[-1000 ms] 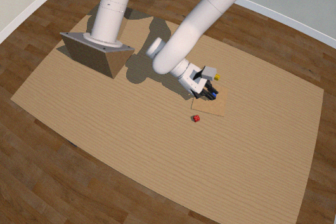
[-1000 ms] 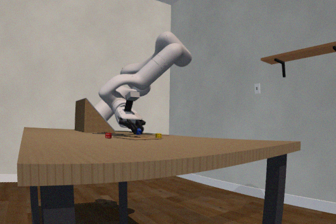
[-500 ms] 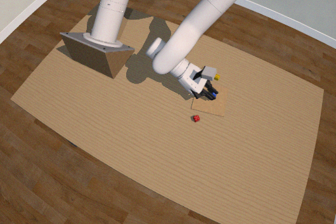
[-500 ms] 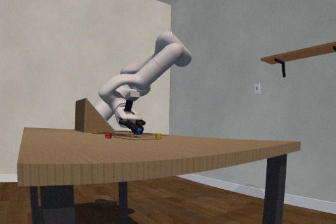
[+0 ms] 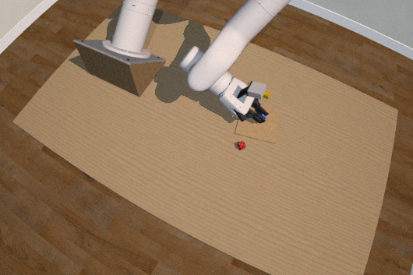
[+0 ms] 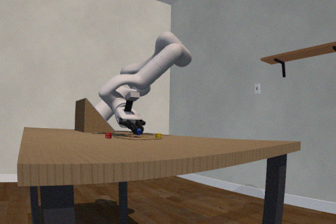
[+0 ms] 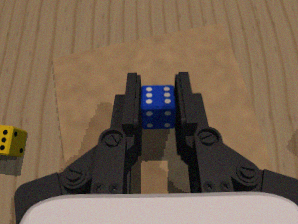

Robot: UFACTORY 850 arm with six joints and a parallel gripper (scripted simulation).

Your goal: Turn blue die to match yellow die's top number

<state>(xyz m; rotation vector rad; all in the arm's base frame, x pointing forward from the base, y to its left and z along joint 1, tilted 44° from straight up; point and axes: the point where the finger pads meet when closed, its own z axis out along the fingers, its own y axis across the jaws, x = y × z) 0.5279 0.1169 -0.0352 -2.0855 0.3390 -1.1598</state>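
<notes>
Right now the tan mat is 40 mm below my hand. From my hand the other things lie so: blue die 10 mm ahead, 10 mm below; then red die 120 mm to the right, 30 mm below; then yellow die 20 mm behind, 110 mm to the left, 30 mm below.
</notes>
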